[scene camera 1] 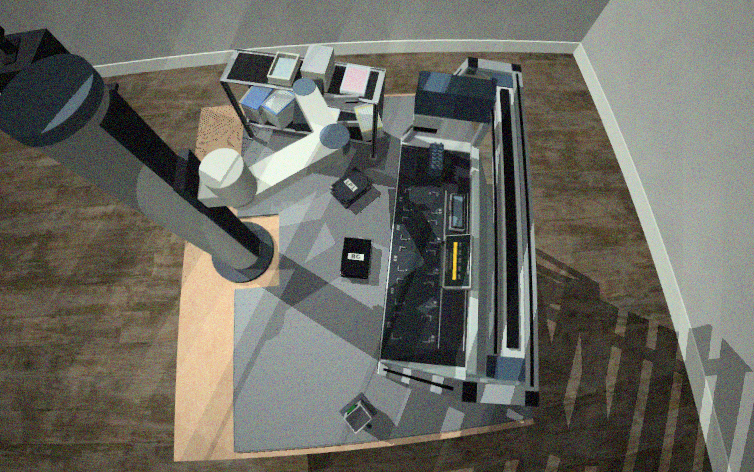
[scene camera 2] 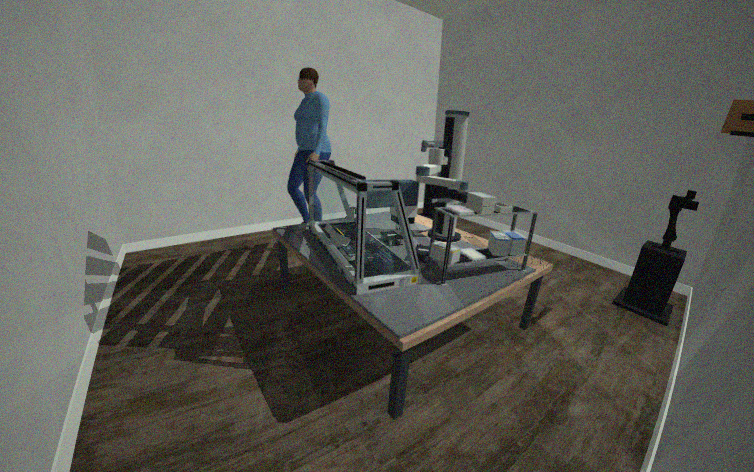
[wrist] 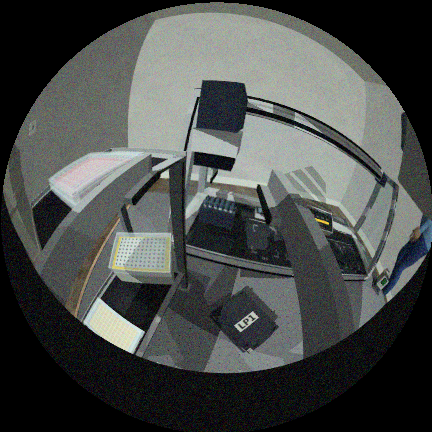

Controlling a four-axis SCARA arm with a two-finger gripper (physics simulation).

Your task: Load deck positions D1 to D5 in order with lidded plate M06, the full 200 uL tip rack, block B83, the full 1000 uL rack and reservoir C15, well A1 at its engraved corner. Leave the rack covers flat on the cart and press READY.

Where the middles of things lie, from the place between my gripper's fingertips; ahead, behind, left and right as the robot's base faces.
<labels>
My hand is 5 cm past the black block marked RG (scene camera 1: 356, 252), 42 cm to the left of it and 31 cm above it.
</labels>
